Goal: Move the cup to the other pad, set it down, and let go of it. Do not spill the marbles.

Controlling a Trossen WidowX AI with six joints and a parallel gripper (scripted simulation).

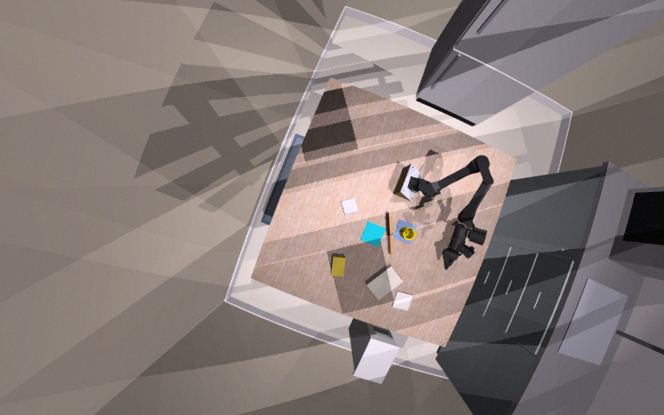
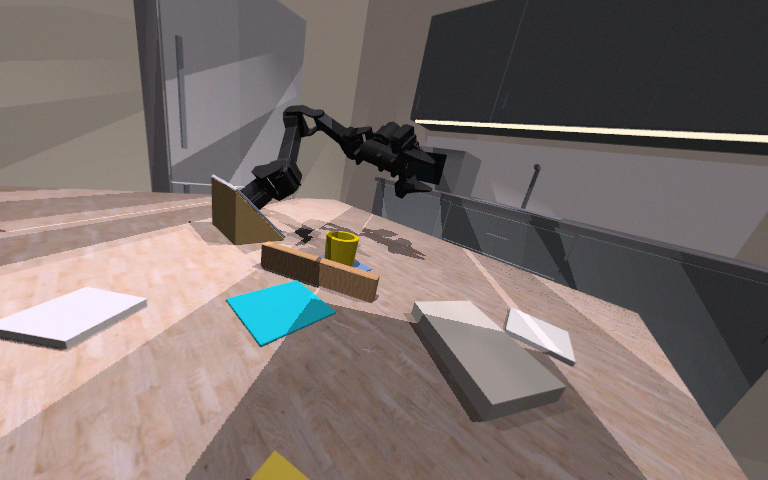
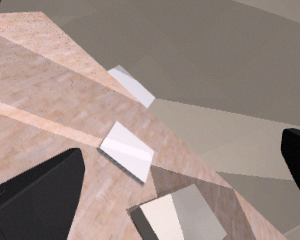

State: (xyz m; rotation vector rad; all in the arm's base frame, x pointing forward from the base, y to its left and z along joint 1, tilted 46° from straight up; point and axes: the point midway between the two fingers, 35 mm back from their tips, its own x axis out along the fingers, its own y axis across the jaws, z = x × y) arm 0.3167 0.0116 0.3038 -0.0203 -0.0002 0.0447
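The cup lies 200 mm below my gripper tip, 160 mm to the right of it and 110 mm behind it. From my gripper tip the other things lie so: blue marble: 220 mm below, 180 mm to the right, 100 mm behind; red marble: 220 mm below, 160 mm to the right, 110 mm behind; light blue pad: 240 mm below, 160 mm to the right, 110 mm behind.
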